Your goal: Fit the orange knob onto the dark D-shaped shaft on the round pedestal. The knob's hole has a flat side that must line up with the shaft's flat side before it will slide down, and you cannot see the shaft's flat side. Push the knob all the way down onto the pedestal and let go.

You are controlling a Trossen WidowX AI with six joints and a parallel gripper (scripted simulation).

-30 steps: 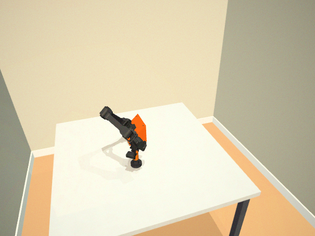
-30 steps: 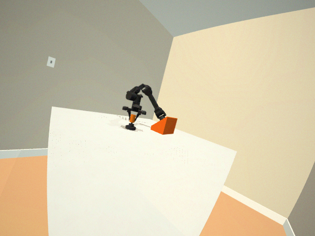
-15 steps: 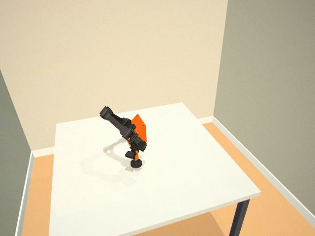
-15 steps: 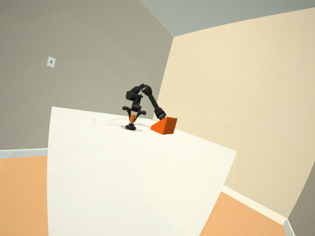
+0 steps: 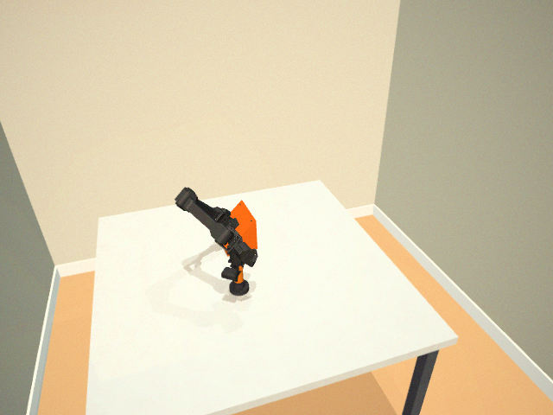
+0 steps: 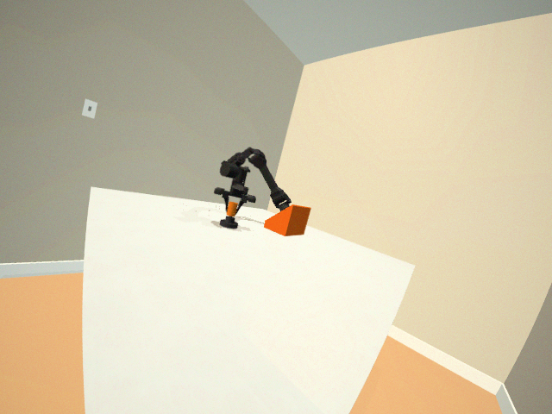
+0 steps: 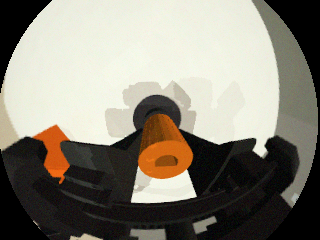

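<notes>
The round pedestal is 3 cm below my gripper tip. From my gripper tip the other things lie so: orange knob: 2 cm above.
</notes>
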